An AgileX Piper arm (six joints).
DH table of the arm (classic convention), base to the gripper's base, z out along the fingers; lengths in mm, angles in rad. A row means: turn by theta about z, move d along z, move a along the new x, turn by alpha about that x. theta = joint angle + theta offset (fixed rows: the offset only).
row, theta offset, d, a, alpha
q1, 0, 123, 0, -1.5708
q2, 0.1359, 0, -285.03, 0
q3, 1.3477, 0, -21.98, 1.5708
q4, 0, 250.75, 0, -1.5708
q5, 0, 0, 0, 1.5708
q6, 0, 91, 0, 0
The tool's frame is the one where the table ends.
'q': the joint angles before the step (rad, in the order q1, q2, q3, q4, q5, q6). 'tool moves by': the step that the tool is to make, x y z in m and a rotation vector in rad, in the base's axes. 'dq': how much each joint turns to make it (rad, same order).
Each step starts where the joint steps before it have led.
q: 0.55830 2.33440 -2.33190 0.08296 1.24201 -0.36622
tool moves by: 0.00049 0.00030 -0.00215 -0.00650 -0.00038 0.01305
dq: -0.00001 0.00422 0.00002 0.00000 0.00000 -0.01430
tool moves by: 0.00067 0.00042 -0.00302 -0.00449 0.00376 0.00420
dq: 0.00000 0.00591 0.00005 0.00000 -0.00004 -0.00459
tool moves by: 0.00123 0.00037 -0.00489 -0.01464 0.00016 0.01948
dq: 0.00001 0.00954 0.00001 -0.00400 -0.00001 -0.02150
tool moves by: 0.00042 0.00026 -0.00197 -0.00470 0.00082 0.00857
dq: 0.00000 0.00392 -0.00012 0.00000 0.00008 -0.00930
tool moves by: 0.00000 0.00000 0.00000 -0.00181 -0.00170 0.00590
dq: 0.00000 0.00000 0.00001 0.00000 -0.00001 -0.00640
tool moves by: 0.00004 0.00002 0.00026 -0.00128 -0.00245 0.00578
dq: -0.00001 0.00000 -0.00092 0.00001 -0.00001 -0.00628
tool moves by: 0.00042 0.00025 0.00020 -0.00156 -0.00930 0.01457
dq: 0.00001 -0.00003 0.00008 -0.00002 -0.00591 -0.01632
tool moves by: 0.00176 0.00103 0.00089 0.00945 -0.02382 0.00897
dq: 0.00000 0.00002 -0.00007 0.00001 -0.02435 -0.01190
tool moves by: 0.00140 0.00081 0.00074 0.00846 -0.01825 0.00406
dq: -0.00001 -0.00001 0.00003 0.00000 -0.01958 -0.00619
